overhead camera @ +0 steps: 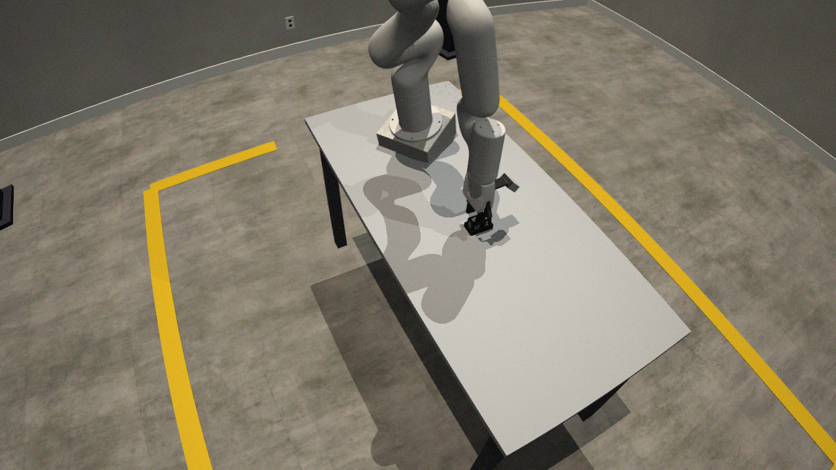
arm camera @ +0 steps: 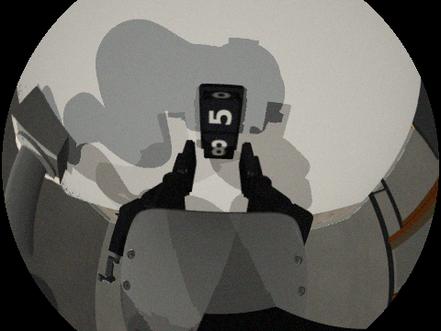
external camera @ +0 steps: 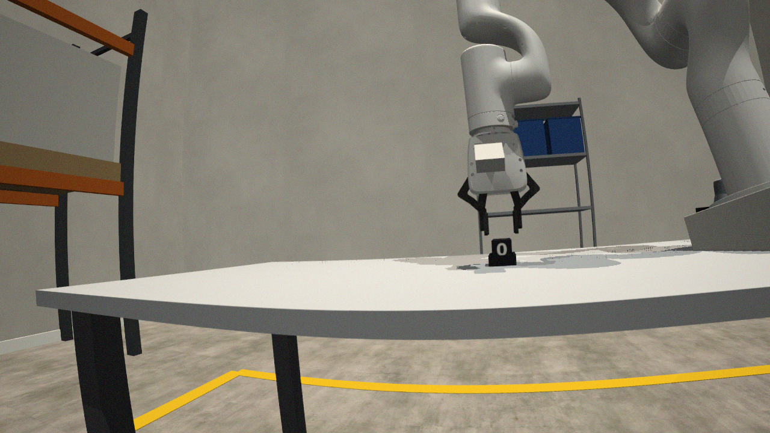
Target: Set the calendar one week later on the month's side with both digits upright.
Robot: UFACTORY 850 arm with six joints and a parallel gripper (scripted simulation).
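Right now the black cube is 40 mm below my hand. Round my hand: black tray 20 mm to the left, 60 mm below.
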